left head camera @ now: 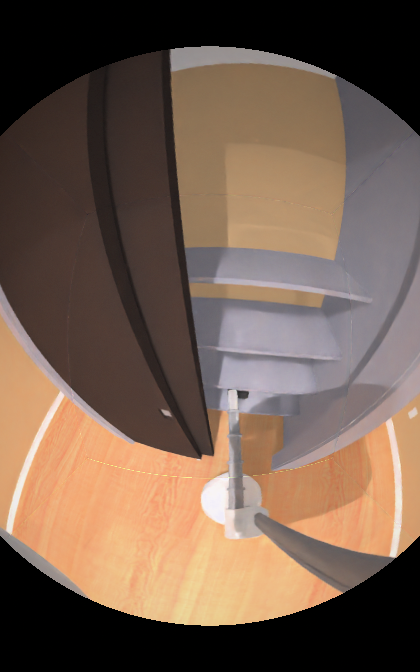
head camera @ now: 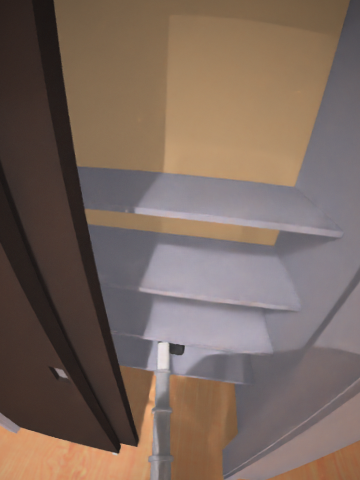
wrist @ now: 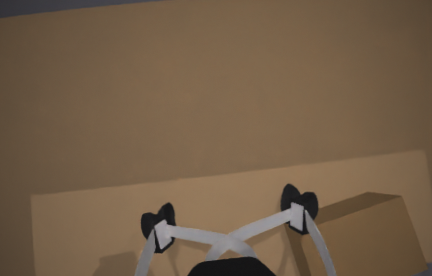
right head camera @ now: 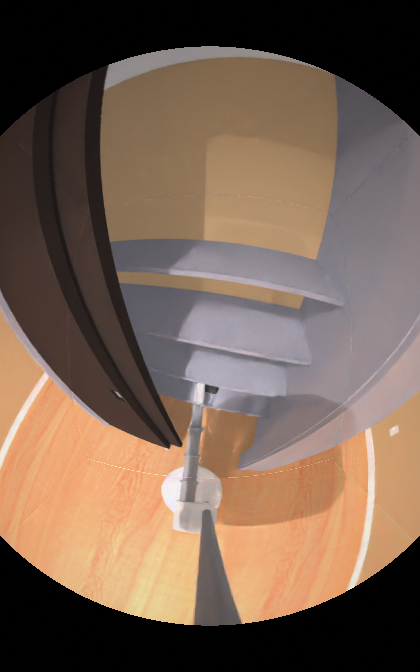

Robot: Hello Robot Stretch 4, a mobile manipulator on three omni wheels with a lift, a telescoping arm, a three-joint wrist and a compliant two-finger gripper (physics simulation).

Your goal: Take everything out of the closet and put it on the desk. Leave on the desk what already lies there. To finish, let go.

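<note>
A plain brown box shows at the lower right of the wrist view, partly behind my right finger, against the closet's tan back. My gripper is open, with nothing between its fingers; the box is beside and beyond the right finger. In the head views the arm reaches into the lower part of the closet, and the fingers are hidden under a shelf. The desk does not show in these views.
A dark sliding door covers the closet's left side. The grey side wall stands at the right. Upper shelves hang above the arm.
</note>
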